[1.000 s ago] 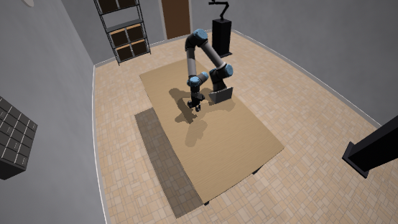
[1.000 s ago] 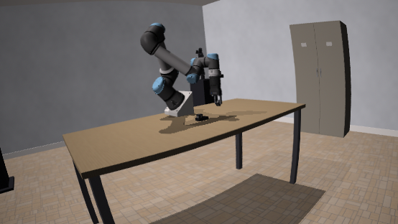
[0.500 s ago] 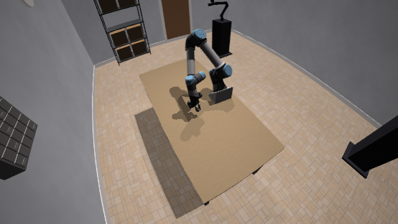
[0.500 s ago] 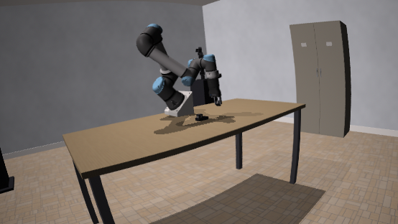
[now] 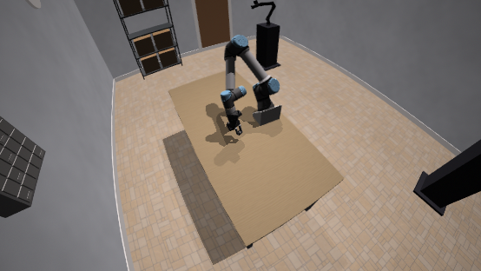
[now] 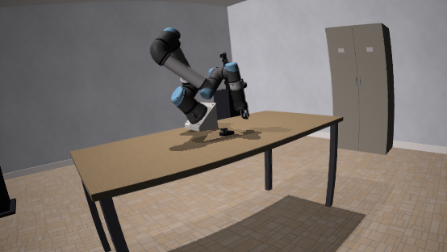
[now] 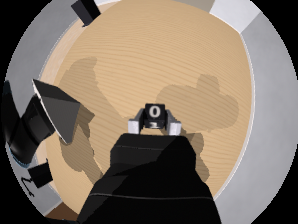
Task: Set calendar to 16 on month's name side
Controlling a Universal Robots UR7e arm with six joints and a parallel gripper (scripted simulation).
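Now: the black date cube 1 cm below my hand. The rest, counted from my hand: dark calendar tray: 1 cm behind, 15 cm to the right, 9 cm below.
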